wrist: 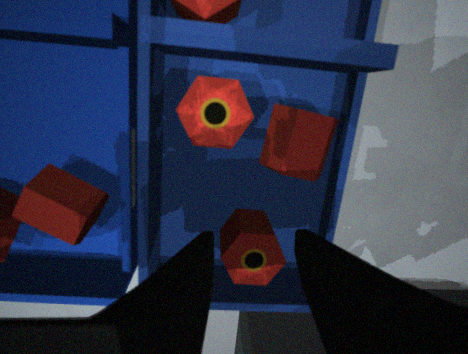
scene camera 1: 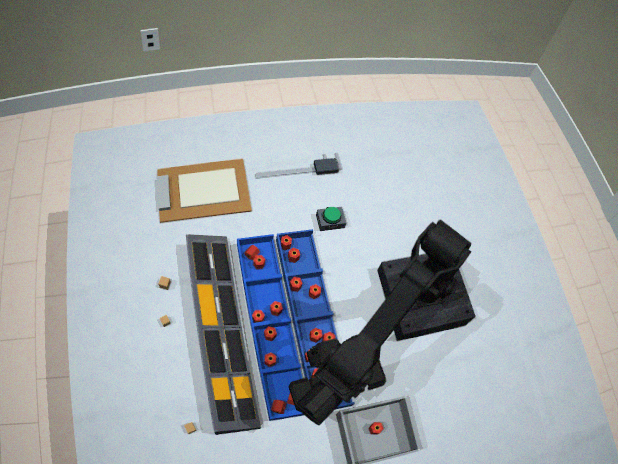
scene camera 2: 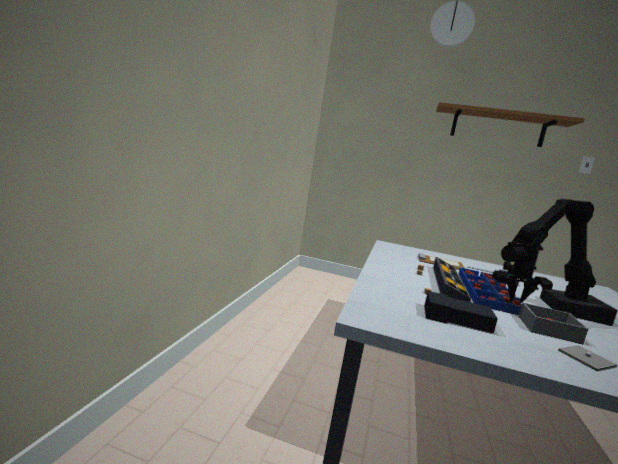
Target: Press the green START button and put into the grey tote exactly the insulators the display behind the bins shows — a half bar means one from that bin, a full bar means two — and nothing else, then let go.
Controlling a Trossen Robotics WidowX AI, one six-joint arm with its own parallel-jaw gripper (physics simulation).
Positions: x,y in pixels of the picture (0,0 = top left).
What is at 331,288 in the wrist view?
My gripper.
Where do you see a grey tote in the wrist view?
251,324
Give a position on a display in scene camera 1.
At 235,426
